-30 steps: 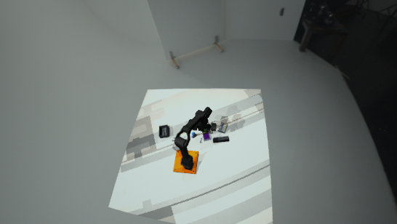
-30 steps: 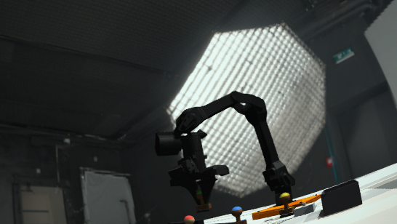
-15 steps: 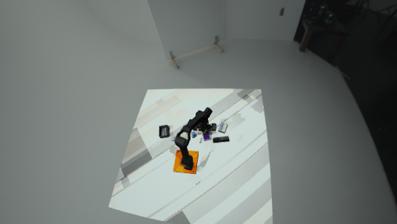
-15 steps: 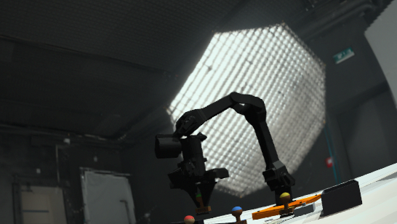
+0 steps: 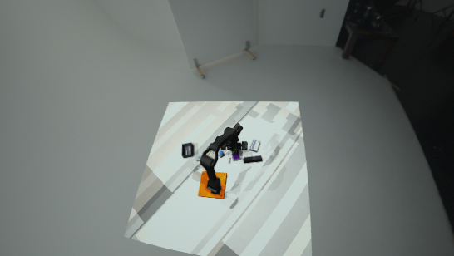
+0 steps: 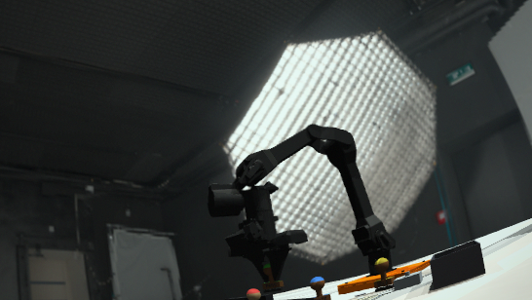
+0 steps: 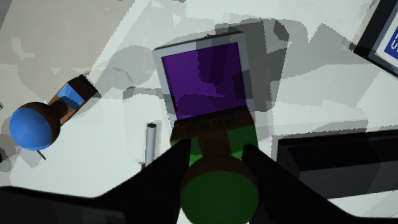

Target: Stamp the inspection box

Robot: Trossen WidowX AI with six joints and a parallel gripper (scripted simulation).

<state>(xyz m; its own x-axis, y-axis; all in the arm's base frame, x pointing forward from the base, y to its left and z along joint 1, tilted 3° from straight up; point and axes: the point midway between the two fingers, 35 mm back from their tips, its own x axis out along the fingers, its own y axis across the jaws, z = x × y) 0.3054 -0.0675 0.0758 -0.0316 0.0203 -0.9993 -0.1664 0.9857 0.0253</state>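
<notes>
Right now the purple ink pad is 70 mm below my gripper tip. Round my gripper tip: green-knobbed stamp: right at my gripper tip; then grey bolt: 60 mm behind, 40 mm to the left, 70 mm below; then red-knobbed stamp: 80 mm ahead, 50 mm to the left, 50 mm below.
</notes>
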